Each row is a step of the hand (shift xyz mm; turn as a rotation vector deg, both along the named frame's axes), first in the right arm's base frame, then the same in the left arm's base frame.
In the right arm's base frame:
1: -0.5 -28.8 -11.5 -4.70 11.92 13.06
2: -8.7 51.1 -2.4 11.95 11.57 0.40
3: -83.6 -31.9 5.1 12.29 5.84 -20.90
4: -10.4 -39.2 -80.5 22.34 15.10 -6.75
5: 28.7 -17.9 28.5 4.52 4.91 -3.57
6: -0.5 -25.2 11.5 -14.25 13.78 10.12
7: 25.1 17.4 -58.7 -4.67 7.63 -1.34
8: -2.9 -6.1 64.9 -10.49 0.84 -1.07
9: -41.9 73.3 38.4 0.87 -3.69 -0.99
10: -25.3 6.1 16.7 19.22 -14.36 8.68
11: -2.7 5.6 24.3 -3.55 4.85 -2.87
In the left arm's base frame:
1: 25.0 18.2 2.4 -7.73 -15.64 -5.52
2: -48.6 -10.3 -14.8 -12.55 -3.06 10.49
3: 42.5 1.8 -78.9 -12.21 19.00 10.58
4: 19.6 87.5 -9.1 -18.99 3.14 20.06
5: 20.5 -22.9 31.9 -6.16 2.32 3.74
6: 27.1 -5.0 3.0 -9.01 -13.37 -15.34
7: -34.1 53.0 20.3 -7.07 -0.63 -5.60
8: 21.9 -61.5 0.7 0.26 0.69 -10.55
9: -56.0 -55.7 -48.7 3.20 1.87 1.26
10: 1.4 -18.0 -25.1 13.48 -4.65 21.16
11: 0.8 -25.0 -2.3 -4.91 1.55 -4.23

